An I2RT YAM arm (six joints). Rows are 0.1 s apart.
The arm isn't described. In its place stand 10 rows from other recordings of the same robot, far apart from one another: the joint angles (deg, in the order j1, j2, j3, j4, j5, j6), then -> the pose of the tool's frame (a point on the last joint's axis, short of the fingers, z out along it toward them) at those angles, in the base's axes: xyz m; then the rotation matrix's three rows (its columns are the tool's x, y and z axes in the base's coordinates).
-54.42, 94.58, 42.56, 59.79, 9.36, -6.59 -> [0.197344 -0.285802 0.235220], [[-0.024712 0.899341 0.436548], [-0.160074 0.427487 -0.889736], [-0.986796 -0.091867 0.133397]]
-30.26, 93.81, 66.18, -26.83, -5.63, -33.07 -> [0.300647 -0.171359 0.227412], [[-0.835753 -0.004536 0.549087], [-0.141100 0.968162 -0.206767], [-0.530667 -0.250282 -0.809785]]
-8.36, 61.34, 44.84, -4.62, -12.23, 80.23 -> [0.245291 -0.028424 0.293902], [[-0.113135 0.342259 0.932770], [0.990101 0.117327 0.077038], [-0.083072 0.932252 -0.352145]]
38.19, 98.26, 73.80, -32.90, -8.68, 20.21 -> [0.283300 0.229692 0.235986], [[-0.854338 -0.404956 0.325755], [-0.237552 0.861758 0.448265], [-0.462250 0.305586 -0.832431]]
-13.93, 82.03, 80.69, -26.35, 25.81, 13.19 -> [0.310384 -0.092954 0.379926], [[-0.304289 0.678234 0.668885], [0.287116 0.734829 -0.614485], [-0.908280 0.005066 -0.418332]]
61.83, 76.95, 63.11, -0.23, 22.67, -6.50 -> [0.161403 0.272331 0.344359], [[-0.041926 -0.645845 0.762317], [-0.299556 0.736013 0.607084], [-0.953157 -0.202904 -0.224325]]
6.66, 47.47, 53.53, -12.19, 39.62, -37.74 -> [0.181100 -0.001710 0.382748], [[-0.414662 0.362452 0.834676], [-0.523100 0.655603 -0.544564], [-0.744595 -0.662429 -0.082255]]
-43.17, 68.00, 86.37, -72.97, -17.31, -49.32 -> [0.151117 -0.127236 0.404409], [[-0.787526 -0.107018 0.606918], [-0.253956 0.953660 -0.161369], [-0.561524 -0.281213 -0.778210]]
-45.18, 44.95, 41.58, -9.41, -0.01, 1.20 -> [0.132626 -0.133453 0.321265], [[-0.141039 0.712315 0.687543], [0.171638 0.701562 -0.691629], [-0.975012 0.020462 -0.221208]]
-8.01, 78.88, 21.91, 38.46, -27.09, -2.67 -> [0.252946 -0.019222 0.166291], [[-0.299891 -0.317875 0.899456], [0.000319 0.942819 0.333306], [-0.953974 0.100242 -0.282641]]
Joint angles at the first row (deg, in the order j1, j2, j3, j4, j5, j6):
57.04, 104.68, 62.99, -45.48, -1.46, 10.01
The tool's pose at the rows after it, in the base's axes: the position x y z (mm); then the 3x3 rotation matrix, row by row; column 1 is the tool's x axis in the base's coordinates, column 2 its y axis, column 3 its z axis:
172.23 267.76 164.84; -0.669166 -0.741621 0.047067; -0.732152 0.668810 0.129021; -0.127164 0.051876 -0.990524
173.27 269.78 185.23; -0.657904 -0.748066 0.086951; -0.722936 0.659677 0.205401; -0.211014 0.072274 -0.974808
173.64 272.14 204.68; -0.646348 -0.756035 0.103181; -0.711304 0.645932 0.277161; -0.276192 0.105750 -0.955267
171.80 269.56 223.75; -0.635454 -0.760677 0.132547; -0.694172 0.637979 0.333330; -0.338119 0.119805 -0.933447
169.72 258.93 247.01; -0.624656 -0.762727 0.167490; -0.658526 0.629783 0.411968; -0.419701 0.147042 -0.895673
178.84 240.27 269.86; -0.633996 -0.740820 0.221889; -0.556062 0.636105 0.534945; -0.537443 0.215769 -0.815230
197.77 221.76 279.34; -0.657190 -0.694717 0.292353; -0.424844 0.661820 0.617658; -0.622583 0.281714 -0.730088
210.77 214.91 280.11; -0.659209 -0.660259 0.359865; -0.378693 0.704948 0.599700; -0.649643 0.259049 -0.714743
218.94 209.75 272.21; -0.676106 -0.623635 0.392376; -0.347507 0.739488 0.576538; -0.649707 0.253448 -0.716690
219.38 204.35 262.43; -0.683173 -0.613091 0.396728; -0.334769 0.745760 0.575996; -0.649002 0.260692 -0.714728
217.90 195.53 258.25; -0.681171 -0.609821 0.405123; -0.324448 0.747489 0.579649; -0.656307 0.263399 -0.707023
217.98 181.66 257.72; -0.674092 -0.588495 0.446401; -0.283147 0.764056 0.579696; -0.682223 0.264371 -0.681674
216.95 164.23 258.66; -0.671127 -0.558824 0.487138; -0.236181 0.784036 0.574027; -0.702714 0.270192 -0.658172
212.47 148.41 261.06; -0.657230 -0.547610 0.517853; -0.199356 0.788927 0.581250; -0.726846 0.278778 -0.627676
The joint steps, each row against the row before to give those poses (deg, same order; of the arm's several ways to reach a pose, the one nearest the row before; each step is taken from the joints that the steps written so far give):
0.01, -3.39, 1.44, 0.04, -0.30, -0.60
-0.01, -2.97, 1.02, 1.01, -0.46, -0.27
0.01, -2.27, 1.55, 0.30, -1.46, -0.17
-0.01, -3.02, 0.63, 0.18, -0.34, 0.00
-0.88, -4.87, -0.50, 0.91, -1.16, -0.18
-3.85, -5.57, -1.80, 4.73, -3.53, 0.62
-5.47, -2.90, -2.28, 6.65, -3.37, 1.72
-2.48, 0.31, -0.04, 2.07, 1.87, 0.01
-1.65, 0.59, -1.31, 1.94, 1.15, 0.74
-0.86, -0.55, -2.71, 2.27, -0.40, 0.20
-1.17, -1.60, -2.42, 1.35, -0.65, -0.48
-2.13, -2.61, -2.76, 2.23, 0.02, 0.04
-2.78, -3.23, -2.67, 1.26, -0.34, 0.13
-2.42, -3.71, -2.61, 1.05, -1.15, -0.30

